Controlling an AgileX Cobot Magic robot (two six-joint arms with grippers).
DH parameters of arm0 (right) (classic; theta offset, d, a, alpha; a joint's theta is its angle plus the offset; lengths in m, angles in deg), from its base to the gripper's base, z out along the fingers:
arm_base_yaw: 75.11 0.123 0 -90
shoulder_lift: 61.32 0 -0.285 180
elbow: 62.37 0 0.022 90
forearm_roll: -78.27 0.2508 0 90
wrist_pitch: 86.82 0 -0.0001 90
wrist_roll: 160.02 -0.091 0 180
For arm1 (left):
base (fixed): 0 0 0 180
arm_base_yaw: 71.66 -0.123 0 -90
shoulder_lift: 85.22 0 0.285 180
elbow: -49.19 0 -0.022 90
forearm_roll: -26.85 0.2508 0 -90
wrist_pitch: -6.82 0 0.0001 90
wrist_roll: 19.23 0.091 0 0
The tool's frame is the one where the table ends.
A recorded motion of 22 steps. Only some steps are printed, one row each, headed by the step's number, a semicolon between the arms.
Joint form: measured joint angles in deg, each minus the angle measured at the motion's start. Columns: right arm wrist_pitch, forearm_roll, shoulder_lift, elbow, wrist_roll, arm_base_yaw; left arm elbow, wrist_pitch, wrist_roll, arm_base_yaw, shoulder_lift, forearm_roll.
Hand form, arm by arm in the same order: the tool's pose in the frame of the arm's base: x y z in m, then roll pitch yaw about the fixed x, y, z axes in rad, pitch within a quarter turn. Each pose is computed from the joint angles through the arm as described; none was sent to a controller.
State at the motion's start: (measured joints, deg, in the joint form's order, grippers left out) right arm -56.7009 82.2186 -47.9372 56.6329 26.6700 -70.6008; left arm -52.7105 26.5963 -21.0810 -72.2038 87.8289 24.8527
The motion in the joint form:
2: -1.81 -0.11 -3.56 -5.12 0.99 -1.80; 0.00 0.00 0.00 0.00 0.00 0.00
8: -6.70 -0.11 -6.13 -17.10 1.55 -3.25; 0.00 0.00 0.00 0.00 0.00 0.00
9: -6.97 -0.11 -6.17 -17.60 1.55 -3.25; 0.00 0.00 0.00 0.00 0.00 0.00
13: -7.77 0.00 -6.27 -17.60 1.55 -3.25; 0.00 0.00 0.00 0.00 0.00 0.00
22: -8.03 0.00 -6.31 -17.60 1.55 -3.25; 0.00 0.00 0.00 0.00 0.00 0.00
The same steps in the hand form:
2: 0.0451 0.0050 0.2315 -2.8827 1.3144 -2.7943; 0.0530 -0.0006 0.1777 -2.8893 1.3036 -2.8831
8: 0.0515 0.0036 0.1719 -2.9287 1.2363 -2.8665; 0.0530 -0.0006 0.1777 -2.8893 1.3036 -2.8831
9: 0.0517 0.0035 0.1695 -2.9313 1.2331 -2.8693; 0.0530 -0.0006 0.1777 -2.8893 1.3036 -2.8831
13: 0.0521 0.0035 0.1708 -2.9251 1.2488 -2.8642; 0.0530 -0.0006 0.1777 -2.8893 1.3036 -2.8831
22: 0.0522 0.0035 0.1712 -2.9209 1.2538 -2.8606; 0.0530 -0.0006 0.1777 -2.8893 1.3036 -2.8831

